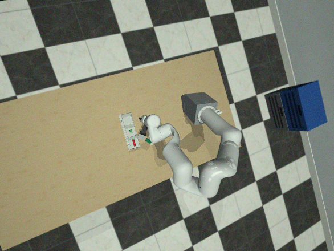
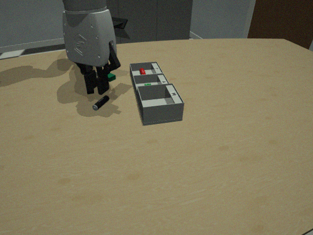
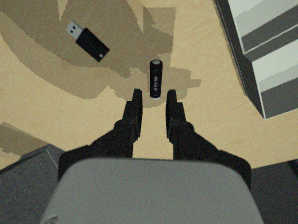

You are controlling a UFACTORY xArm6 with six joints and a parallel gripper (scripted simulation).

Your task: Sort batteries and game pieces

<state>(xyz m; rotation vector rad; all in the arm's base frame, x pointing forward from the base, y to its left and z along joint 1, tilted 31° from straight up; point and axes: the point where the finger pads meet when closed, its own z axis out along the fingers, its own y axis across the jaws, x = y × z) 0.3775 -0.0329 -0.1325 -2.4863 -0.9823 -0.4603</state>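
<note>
My gripper is now 5 cm above the black battery. From my hand the other things lie so: bin: 13 cm ahead, 2 cm to the left, 4 cm below; then black USB stick: 2 cm behind, 8 cm to the left, 6 cm below; then green die: 12 cm ahead, 2 cm to the left, 5 cm below.
</note>
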